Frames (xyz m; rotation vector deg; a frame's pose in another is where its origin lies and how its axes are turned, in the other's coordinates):
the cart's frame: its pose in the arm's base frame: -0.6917 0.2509 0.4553 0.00 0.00 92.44
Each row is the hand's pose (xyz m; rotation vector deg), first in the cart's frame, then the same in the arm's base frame.
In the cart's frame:
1: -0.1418 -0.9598 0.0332 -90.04 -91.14 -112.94
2: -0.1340 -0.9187 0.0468 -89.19 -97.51 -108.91
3: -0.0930 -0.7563 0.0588 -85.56 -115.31 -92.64
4: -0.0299 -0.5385 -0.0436 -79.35 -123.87 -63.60
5: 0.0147 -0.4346 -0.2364 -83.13 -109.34 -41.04
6: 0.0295 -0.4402 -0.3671 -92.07 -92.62 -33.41
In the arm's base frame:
1: 0.2733 0.1501 0.4885 2.80 -102.17 -54.42
2: 0.2319 0.1561 0.5021 6.98 -105.89 -52.91
3: 0.0679 0.1902 0.5141 19.92 -117.24 -44.93
4: -0.1524 0.2440 0.4117 30.76 -127.36 -21.27
5: -0.2581 0.2841 0.2189 20.44 -129.40 5.61
6: -0.2532 0.2991 0.0882 3.10 -127.76 17.02

